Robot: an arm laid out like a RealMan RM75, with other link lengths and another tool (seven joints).
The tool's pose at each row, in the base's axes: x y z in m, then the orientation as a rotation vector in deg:
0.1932, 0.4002, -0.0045, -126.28, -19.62, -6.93
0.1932, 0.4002, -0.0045, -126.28, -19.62, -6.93
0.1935, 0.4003, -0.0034, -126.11, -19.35, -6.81
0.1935, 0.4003, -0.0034, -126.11, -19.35, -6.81
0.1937, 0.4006, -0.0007, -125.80, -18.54, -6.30
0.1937, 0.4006, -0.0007, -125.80, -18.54, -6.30
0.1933, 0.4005, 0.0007, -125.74, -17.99, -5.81
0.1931, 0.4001, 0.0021, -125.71, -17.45, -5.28
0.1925, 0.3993, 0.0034, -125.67, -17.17, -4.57
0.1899, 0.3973, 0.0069, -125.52, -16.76, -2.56
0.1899, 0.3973, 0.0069, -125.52, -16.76, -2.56
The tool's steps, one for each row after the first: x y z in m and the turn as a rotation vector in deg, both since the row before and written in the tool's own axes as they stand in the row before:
0.0000, 0.0000, 0.0000, 0.00, 0.00, 0.00
0.0005, -0.0008, -0.0006, 0.20, 0.04, 0.22
0.0000, 0.0000, 0.0000, 0.00, 0.00, 0.00
0.0008, -0.0022, -0.0014, 0.42, -0.02, 0.74
0.0000, 0.0000, 0.0000, 0.00, 0.00, 0.00
-0.0001, -0.0011, -0.0009, 0.16, -0.14, 0.57
0.0000, -0.0009, -0.0012, 0.13, -0.17, 0.58
-0.0005, -0.0007, -0.0014, 0.14, -0.40, 0.45
-0.0023, -0.0022, -0.0036, 0.40, -1.27, 1.01
0.0000, 0.0000, 0.0000, 0.00, 0.00, 0.00

